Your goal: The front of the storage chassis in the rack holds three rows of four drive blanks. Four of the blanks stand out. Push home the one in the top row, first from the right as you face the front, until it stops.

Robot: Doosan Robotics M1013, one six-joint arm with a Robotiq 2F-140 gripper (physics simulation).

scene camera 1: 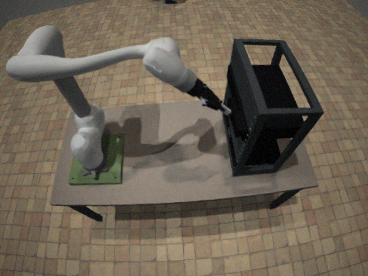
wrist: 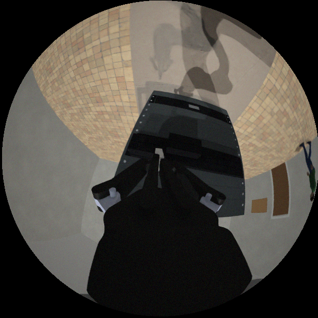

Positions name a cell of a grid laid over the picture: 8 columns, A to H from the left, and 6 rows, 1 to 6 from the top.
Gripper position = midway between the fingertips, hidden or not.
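You'd see my gripper (wrist: D3) here, and there's a dark rack (scene camera 1: F3), (wrist: F3) as well.
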